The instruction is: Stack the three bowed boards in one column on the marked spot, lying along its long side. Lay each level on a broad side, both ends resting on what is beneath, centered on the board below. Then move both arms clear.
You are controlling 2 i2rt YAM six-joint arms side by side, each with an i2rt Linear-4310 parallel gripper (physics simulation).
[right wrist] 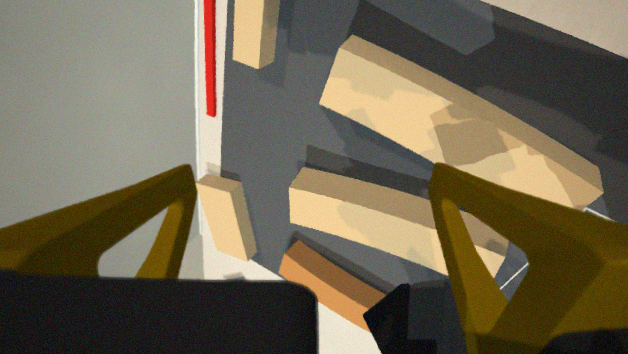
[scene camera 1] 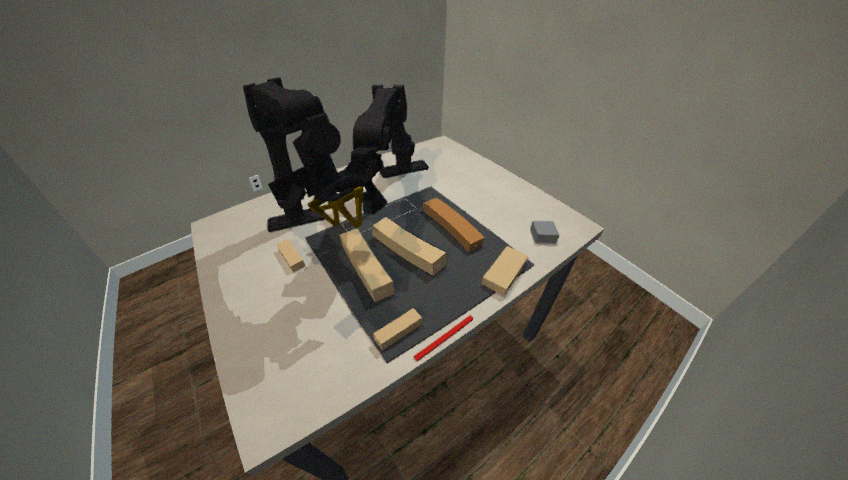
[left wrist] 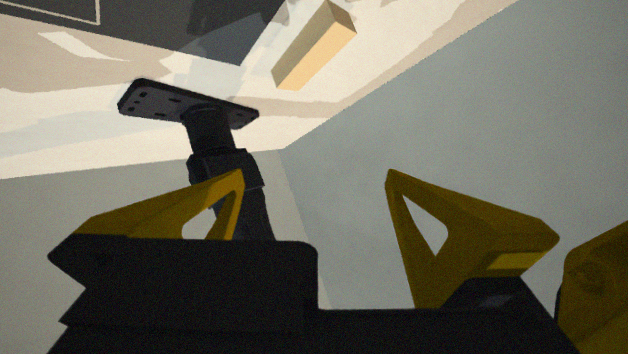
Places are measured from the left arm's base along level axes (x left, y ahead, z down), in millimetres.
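Pixels of known places: left gripper, fingertip midpoint: (left wrist: 314, 176); right gripper, fingertip midpoint: (right wrist: 312, 177) (scene camera 1: 347, 226); left arm's base at its link origin: (scene camera 1: 403, 169); right arm's base at its link origin: (scene camera 1: 296, 219) (left wrist: 202, 109).
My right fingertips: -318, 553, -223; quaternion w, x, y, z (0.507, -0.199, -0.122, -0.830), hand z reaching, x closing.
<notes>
Ahead of a thing's pixels: the offset from my right fingertips to its top centre, as dx, dy, dz. Level surfaces: height alone.
Three bowed boards lie apart on the dark mat: an orange-brown one {+332, -135, +173} (scene camera 1: 452, 223) (right wrist: 325, 285), a pale middle one {+165, -84, +164} (scene camera 1: 407, 245) (right wrist: 360, 205) and a pale one {+32, -62, +165} (scene camera 1: 367, 264) (right wrist: 385, 105) at the picture's left. The marked spot, a thin white outline (scene camera 1: 415, 208) (left wrist: 99, 12) (right wrist: 514, 276), is at the mat's back edge; the arms hide part of it. My left gripper (left wrist: 314, 176) is open and empty. My right gripper (right wrist: 312, 177) is open and empty, above the boards' level. In scene camera 1 the yellow fingers of both overlap near the outline's left end.
The dark mat {dz +217} (scene camera 1: 440, 297) (right wrist: 270, 110) also bears two pale blocks {+51, +158, +187} (scene camera 1: 397, 328) {+385, +96, +188} (scene camera 1: 505, 270). Another pale block {-169, -192, +195} (scene camera 1: 290, 255) (left wrist: 315, 50) lies on the table left of it. A grey block {+598, +7, +187} (scene camera 1: 544, 230) and a red stick {+147, +210, +217} (scene camera 1: 443, 338) (right wrist: 210, 60) lie near edges. The arms are close together.
</notes>
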